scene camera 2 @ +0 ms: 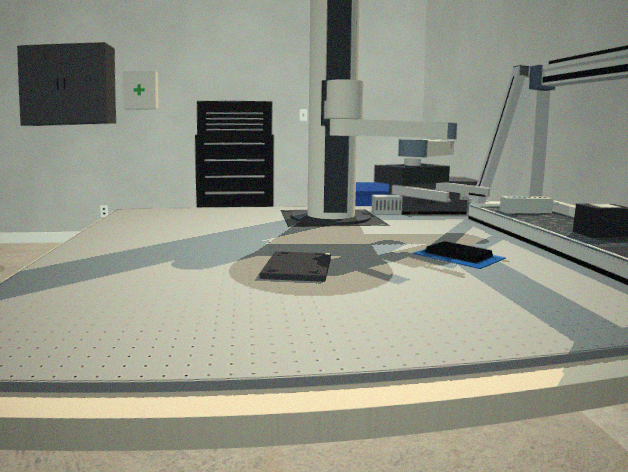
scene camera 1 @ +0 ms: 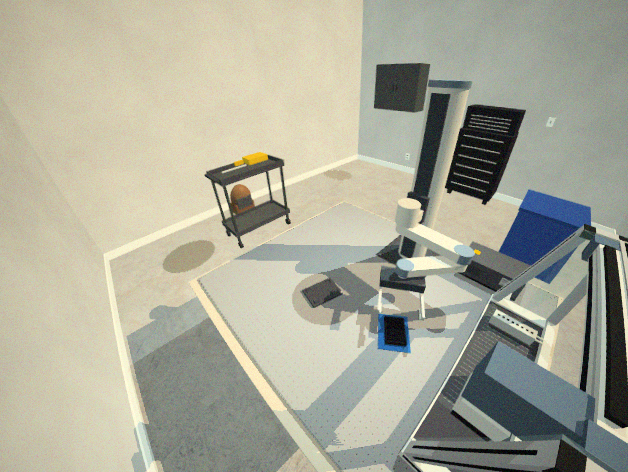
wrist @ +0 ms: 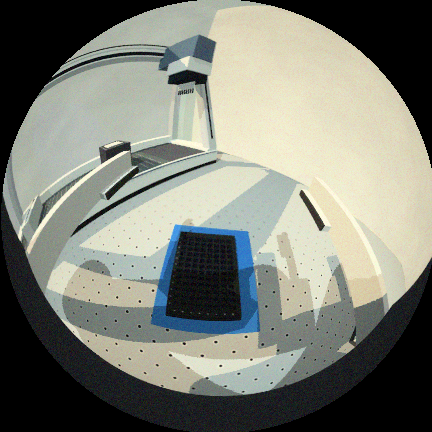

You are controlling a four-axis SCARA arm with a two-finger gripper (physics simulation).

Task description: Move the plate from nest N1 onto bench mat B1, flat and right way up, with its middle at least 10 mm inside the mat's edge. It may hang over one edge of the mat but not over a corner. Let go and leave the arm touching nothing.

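Frame: origin at the arm's base, x ahead, y left, z up, level; metres.
Seen in the pictures: gripper, fingertip midpoint: (scene camera 2: 469, 194) (scene camera 1: 400, 315) (wrist: 219, 165); arm's base, origin of the base link: (scene camera 2: 330, 221) (scene camera 1: 410, 255).
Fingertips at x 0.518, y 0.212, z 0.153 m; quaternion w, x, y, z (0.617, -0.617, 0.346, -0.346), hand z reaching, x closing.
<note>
Offsets run from my fingertips to a thing's top centre. "*": to the spot under its first point. Level surfaces: height alone.
The black plate @[0.015 m back, 0.008 m right, 0.124 m down] (scene camera 1: 395, 330) (scene camera 2: 458, 251) (wrist: 205, 275) lies flat on the blue bench mat @[0.138 m down] (scene camera 1: 381, 334) (scene camera 2: 484, 263) (wrist: 248, 300), wells facing up. Blue shows on all sides of it in the wrist view, and its middle is well inside the mat's edge. My gripper (scene camera 1: 401, 313) (scene camera 2: 469, 194) (wrist: 219, 165) is open and empty, raised above the plate and mat, with its two fingers wide apart. A gap shows between the fingers and the plate in scene camera 2. The dark square nest @[0.051 m ahead, 0.379 m right, 0.125 m down] (scene camera 1: 322, 292) (scene camera 2: 295, 265), seemingly N1, bears no plate.
The arm's column (scene camera 1: 440, 147) (scene camera 2: 317, 167) stands behind the nest. A railed dark deck with a white slotted block (scene camera 1: 515, 324) (scene camera 2: 525, 204) is at the right, beneath a frame. A dark box @[* 0.607 m back, 0.184 m left, 0.025 m down] (scene camera 1: 494, 263) is behind the gripper. A cart (scene camera 1: 256, 218) stands off the table.
</note>
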